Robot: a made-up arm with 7 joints.
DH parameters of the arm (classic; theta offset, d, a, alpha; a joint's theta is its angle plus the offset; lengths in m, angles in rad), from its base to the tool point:
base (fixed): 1.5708 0.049 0 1.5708
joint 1: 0 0.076 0.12 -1.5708
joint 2: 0 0.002 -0.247 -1.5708
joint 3: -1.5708 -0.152 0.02 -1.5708
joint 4: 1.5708 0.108 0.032 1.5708
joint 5: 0 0.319 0.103 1.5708
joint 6: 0 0.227 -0.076 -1.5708
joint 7: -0.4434 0 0.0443 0
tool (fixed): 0.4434 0.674 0 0
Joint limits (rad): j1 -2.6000..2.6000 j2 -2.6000..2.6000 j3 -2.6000..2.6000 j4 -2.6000..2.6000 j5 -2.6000..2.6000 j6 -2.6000..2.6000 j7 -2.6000..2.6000
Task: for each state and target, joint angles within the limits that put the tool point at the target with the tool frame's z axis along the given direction. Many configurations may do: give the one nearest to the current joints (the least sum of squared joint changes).
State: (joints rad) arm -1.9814 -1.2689 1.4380 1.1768 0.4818 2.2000 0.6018
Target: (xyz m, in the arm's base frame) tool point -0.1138 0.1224 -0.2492 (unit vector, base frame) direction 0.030 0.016 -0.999
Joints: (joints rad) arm -1.6682 -1.5937 1.6342 0.9150 0.1849 2.4774 0.8112
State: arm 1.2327 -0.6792 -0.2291 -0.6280 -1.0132 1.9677 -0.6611
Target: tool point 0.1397 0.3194 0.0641 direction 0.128 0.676 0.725
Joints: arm 1.5376 -0.1659 -0.6654 -0.5114 -0.3859 2.6000 -0.7826
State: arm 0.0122 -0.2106 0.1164 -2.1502 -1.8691 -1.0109 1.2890
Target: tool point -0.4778 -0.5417 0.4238 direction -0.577 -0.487 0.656
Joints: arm -0.1247 0.1797 0.8227 -1.4397 -1.5953 -0.8340 1.3029
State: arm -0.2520 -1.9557 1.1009 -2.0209 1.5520 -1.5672 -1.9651
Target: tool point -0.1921 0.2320 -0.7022 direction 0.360 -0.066 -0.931
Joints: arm -0.2277 -1.1840 1.9830 -2.5416 1.0352 -2.2127 -1.8810
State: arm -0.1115 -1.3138 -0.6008 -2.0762 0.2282 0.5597 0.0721
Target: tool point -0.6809 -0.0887 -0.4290 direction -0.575 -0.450 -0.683
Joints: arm -0.3080 -1.2390 0.2950 -2.2018 0.4398 1.0098 -0.1072
